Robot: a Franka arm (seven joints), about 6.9 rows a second.
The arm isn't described. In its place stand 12 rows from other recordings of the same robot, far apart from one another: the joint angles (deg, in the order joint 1, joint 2, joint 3, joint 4, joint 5, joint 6, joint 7), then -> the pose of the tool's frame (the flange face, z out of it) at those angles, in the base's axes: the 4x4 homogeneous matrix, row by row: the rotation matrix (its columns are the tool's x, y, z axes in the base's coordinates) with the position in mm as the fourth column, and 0 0 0 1 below.
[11.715, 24.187, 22.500, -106.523, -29.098, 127.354, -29.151] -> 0.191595 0.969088 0.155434 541.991; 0.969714 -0.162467 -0.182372 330.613; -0.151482 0.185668 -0.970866 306.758; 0 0 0 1
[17.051, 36.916, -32.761, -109.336, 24.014, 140.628, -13.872] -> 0.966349 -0.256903 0.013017 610.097; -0.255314 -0.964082 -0.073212 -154.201; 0.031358 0.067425 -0.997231 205.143; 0 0 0 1
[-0.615, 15.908, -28.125, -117.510, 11.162, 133.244, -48.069] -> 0.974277 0.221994 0.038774 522.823; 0.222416 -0.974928 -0.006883 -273.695; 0.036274 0.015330 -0.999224 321.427; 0 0 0 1
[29.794, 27.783, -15.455, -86.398, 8.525, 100.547, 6.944] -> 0.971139 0.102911 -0.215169 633.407; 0.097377 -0.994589 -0.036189 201.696; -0.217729 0.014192 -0.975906 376.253; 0 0 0 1
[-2.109, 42.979, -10.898, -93.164, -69.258, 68.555, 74.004] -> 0.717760 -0.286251 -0.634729 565.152; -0.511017 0.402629 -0.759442 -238.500; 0.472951 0.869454 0.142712 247.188; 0 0 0 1
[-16.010, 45.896, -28.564, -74.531, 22.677, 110.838, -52.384] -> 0.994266 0.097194 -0.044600 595.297; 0.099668 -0.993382 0.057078 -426.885; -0.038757 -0.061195 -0.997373 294.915; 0 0 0 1
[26.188, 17.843, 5.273, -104.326, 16.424, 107.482, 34.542] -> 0.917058 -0.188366 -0.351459 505.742; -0.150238 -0.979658 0.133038 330.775; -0.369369 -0.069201 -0.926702 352.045; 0 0 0 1
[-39.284, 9.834, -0.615, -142.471, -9.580, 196.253, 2.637] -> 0.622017 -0.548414 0.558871 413.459; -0.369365 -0.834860 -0.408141 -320.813; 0.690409 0.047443 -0.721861 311.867; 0 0 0 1
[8.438, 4.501, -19.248, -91.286, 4.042, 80.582, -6.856] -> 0.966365 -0.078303 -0.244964 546.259; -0.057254 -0.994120 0.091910 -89.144; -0.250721 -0.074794 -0.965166 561.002; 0 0 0 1
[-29.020, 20.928, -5.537, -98.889, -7.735, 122.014, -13.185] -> 0.956300 -0.288560 -0.047161 540.365; -0.292381 -0.944905 -0.147202 -372.474; -0.002086 0.154559 -0.987981 377.327; 0 0 0 1
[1.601, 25.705, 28.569, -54.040, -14.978, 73.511, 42.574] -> 0.949244 -0.311964 -0.040177 607.710; -0.314099 -0.946913 -0.068539 208.543; -0.016662 0.077680 -0.996839 637.337; 0 0 0 1
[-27.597, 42.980, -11.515, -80.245, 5.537, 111.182, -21.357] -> 0.932320 -0.311040 -0.184484 568.686; -0.301121 -0.950201 0.080275 -420.074; -0.200265 -0.019290 -0.979552 250.838; 0 0 0 1
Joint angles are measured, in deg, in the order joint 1, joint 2, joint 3, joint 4, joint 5, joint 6, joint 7. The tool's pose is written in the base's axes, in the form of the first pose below.
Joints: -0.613, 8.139, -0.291, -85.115, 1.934, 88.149, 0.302
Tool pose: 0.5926 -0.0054 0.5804; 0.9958 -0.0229 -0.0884; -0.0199 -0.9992 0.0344; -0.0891 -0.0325 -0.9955
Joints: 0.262, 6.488, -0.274, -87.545, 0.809, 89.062, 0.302
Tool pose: 0.5849 0.0016 0.5787; 0.9962 -0.0064 -0.0866; -0.0053 -0.9999 0.0136; -0.0867 -0.0131 -0.9961
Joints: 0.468, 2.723, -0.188, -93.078, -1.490, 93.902, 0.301
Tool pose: 0.5722 0.0002 0.5782; 0.9995 0.0023 -0.0330; 0.0014 -0.9997 -0.0263; -0.0330 0.0262 -0.9991
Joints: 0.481, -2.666, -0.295, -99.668, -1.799, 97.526, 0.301
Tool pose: 0.5479 -0.0012 0.5814; 1.0000 0.0018 0.0093; 0.0021 -0.9995 -0.0309; 0.0092 0.0309 -0.9995
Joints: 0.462, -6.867, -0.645, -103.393, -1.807, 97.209, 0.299
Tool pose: 0.5243 -0.0050 0.5890; 0.9999 -0.0047 0.0119; -0.0044 -0.9995 -0.0300; 0.0120 0.0299 -0.9995
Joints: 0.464, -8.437, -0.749, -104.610, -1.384, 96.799, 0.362
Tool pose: 0.5150 -0.0053 0.5924; 0.9999 -0.0086 0.0108; -0.0083 -0.9997 -0.0221; 0.0110 0.0220 -0.9997
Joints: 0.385, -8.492, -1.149, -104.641, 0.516, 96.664, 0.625
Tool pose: 0.5145 -0.0067 0.5924; 0.9996 -0.0250 0.0091; -0.0251 -0.9996 0.0118; 0.0088 -0.0120 -0.9999
